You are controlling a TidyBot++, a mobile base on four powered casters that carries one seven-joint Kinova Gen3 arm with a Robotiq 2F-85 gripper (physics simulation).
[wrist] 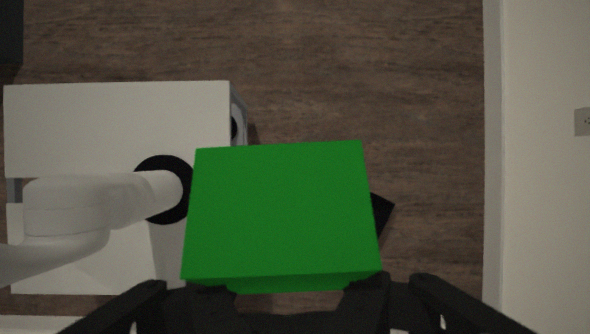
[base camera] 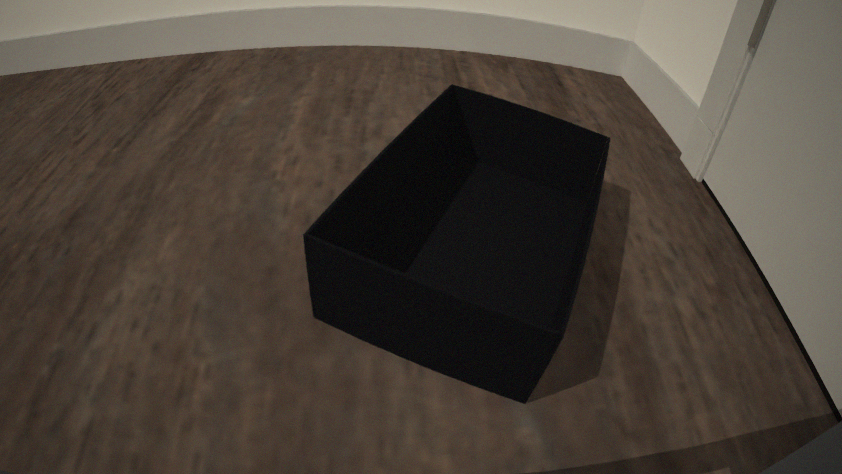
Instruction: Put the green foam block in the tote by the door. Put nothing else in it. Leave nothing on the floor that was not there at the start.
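Places are measured from the arm's base along level axes (x right, y ahead, z up), in metres.
Where they show: arm's base at its link origin: [wrist: 162, 190].
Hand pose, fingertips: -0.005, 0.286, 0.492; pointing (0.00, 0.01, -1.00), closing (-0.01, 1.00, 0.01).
Observation:
Each offset is from my fingertips to the centre of the thing, as dx, dy, dz.
The black tote {+0.113, +0.179, -0.839} [base camera: 424, 323] stands upright and open-topped on the floor near the door in the base view; no object shows inside it. A dark corner of the tote [wrist: 382, 214] shows past the right side of the block in the wrist view. The green foam block {-0.024, -0.001, +0.027} [wrist: 282, 210] is held between the fingers of my gripper [wrist: 289, 265], high above the floor. The block hides most of the tote in the wrist view. My gripper is shut on the block and does not show in the base view.
The white door [base camera: 783, 194] is right of the tote, with a baseboard [base camera: 329, 26] behind. In the wrist view, my white base [wrist: 115, 125] and arm [wrist: 70, 210] are at the left, a wall [wrist: 545, 200] at the right and a dark object [wrist: 10, 30] at the top left.

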